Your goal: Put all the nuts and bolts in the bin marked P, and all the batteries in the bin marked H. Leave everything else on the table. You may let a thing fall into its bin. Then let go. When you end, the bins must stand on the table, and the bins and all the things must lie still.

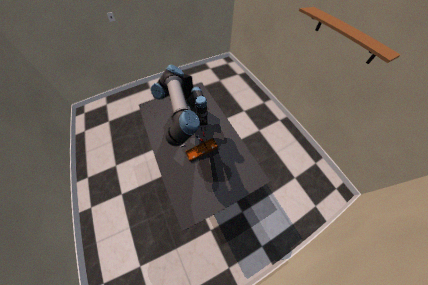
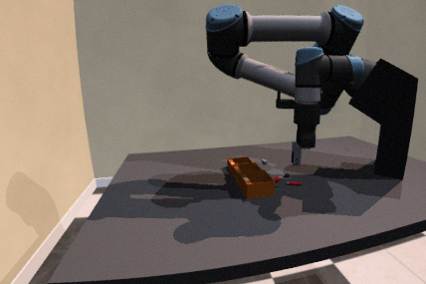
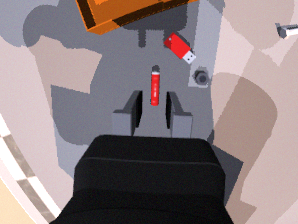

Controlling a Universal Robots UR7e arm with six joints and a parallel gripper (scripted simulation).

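Right now the red battery is 80 mm below my hand. From my hand the other things lie so: orange battery 110 mm ahead, 90 mm to the right, 80 mm below; orange three-compartment bin 120 mm ahead, 100 mm to the right, 70 mm below; dark nut 20 mm behind, 60 mm to the right, 90 mm below.
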